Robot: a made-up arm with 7 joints. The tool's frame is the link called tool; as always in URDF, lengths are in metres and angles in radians. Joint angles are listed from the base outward.
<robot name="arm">
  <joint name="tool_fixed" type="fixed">
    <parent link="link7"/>
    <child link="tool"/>
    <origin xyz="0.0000 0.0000 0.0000" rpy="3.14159 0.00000 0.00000"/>
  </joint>
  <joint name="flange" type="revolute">
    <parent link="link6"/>
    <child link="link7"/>
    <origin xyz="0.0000 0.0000 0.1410" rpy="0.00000 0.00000 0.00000"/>
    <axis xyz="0 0 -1"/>
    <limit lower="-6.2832" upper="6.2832"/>
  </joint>
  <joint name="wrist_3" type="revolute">
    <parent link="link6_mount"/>
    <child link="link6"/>
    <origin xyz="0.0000 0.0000 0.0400" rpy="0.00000 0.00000 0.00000"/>
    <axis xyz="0 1 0"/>
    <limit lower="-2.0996" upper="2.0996"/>
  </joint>
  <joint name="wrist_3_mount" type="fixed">
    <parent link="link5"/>
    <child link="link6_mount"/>
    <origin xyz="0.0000 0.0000 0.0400" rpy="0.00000 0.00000 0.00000"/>
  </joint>
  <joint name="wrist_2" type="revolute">
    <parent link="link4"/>
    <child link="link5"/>
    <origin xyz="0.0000 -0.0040 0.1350" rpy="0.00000 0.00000 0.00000"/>
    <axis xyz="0 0 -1"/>
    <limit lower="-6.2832" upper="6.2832"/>
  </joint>
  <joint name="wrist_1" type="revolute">
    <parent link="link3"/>
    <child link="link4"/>
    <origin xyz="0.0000 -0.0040 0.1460" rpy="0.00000 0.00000 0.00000"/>
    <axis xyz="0 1 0"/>
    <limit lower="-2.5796" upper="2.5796"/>
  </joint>
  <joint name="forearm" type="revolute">
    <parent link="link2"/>
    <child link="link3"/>
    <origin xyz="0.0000 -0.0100 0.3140" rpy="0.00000 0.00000 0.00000"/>
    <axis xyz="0 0 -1"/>
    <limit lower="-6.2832" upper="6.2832"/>
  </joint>
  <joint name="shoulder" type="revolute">
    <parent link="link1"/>
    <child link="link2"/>
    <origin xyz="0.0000 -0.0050 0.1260" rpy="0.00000 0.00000 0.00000"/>
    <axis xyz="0 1 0"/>
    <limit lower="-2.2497" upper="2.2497"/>
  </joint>
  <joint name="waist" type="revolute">
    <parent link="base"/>
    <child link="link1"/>
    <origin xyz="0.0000 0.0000 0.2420" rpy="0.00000 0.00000 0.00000"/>
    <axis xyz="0 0 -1"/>
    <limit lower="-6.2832" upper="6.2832"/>
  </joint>
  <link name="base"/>
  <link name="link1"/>
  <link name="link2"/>
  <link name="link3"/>
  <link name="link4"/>
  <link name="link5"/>
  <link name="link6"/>
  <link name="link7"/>
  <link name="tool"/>
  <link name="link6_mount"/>
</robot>
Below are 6 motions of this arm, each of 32 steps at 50 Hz.
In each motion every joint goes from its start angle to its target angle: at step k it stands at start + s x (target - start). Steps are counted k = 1, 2, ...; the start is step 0. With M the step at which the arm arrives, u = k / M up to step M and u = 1 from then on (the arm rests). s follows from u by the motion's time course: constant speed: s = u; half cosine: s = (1 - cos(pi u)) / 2; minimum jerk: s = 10 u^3 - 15 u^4 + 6 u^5.
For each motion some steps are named. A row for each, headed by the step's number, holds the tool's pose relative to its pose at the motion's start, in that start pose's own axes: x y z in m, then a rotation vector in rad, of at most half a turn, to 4 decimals.
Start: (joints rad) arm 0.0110 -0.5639 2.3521 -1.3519 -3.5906 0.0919 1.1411
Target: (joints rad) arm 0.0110 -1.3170 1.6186 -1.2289 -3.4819 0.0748 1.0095
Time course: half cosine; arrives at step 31
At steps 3, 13, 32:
3: -0.0125 -0.0059 0.0057 -0.0044 0.0228 0.0100
13: -0.1768 -0.1248 0.1160 -0.0961 0.3552 0.1789
32: -0.2872 -0.4300 0.3719 -0.3707 0.8354 0.5422

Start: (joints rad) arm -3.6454 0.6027 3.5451 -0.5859 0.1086 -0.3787 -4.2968
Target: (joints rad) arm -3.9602 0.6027 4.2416 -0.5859 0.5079 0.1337 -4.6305
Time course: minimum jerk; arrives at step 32
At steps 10, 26, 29, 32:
10: -0.0089 -0.0200 0.0067 -0.0694 0.1041 0.0780
26: -0.0156 -0.1268 0.0681 -0.4426 0.3842 0.4676
29: -0.0143 -0.1327 0.0725 -0.4633 0.3912 0.4910
32: -0.0140 -0.1336 0.0732 -0.4668 0.3923 0.4950

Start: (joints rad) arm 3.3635 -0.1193 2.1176 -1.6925 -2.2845 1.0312 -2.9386
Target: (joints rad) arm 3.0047 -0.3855 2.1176 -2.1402 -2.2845 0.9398 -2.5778
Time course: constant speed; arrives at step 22
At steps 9, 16, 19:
9: -0.0015 0.0634 0.0401 -0.0240 -0.0589 0.3412
16: -0.0176 0.1096 0.0655 -0.0586 -0.0947 0.5969
19: -0.0280 0.1281 0.0743 -0.0773 -0.1070 0.7035

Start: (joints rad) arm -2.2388 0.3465 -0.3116 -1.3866 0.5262 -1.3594 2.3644
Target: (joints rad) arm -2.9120 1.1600 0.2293 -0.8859 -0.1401 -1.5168 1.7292
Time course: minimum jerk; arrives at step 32
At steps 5, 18, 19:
5: 0.0019 0.0053 0.0121 -0.0335 0.0111 -0.0401
18: 0.0620 0.2106 0.1830 -0.8625 -0.0163 -0.7464
19: 0.0693 0.2387 0.1890 -0.9516 -0.0441 -0.8025

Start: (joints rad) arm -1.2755 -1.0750 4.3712 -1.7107 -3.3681 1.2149 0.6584
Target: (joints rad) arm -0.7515 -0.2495 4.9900 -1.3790 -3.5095 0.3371 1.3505
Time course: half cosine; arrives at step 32
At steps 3, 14, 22, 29, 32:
3: -0.0043 0.0007 0.0015 0.0367 0.0145 0.0028
14: -0.0673 0.0082 0.0562 0.7643 0.1678 0.1162
22: -0.1149 -0.0331 0.1421 1.5680 0.0726 0.3101
29: -0.1426 -0.0852 0.1783 2.0001 -0.1024 0.4289
32: -0.1460 -0.0918 0.1810 2.0455 -0.1268 0.4418

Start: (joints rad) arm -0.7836 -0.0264 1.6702 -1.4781 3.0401 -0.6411 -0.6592
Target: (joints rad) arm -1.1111 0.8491 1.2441 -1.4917 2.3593 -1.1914 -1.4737
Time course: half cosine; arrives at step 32
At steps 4, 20, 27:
4: -0.0088 0.0090 -0.0011 0.0046 0.0224 -0.0951
20: -0.0767 0.2411 0.0060 0.2181 0.5489 -1.6124
27: -0.0462 0.3441 0.0283 0.3821 0.8626 -2.0855

